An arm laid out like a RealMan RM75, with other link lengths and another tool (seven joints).
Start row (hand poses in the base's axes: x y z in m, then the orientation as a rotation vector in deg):
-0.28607 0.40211 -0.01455 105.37 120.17 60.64
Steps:
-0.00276 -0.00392 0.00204 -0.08 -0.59 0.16
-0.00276 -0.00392 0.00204 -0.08 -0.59 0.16
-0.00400 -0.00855 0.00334 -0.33 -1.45 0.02
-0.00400 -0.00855 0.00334 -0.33 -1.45 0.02
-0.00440 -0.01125 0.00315 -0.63 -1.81 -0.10
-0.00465 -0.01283 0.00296 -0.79 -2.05 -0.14
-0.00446 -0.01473 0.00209 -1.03 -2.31 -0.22
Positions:
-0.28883 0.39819 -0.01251 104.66 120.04 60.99
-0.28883 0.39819 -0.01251 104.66 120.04 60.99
-0.29007 0.39356 -0.01121 103.88 119.43 61.24
-0.29007 0.39356 -0.01121 103.88 119.43 61.24
-0.29047 0.39086 -0.01140 103.52 119.14 61.09
-0.29072 0.38928 -0.01159 103.27 118.98 61.05
-0.29053 0.38738 -0.01246 102.99 118.78 60.91

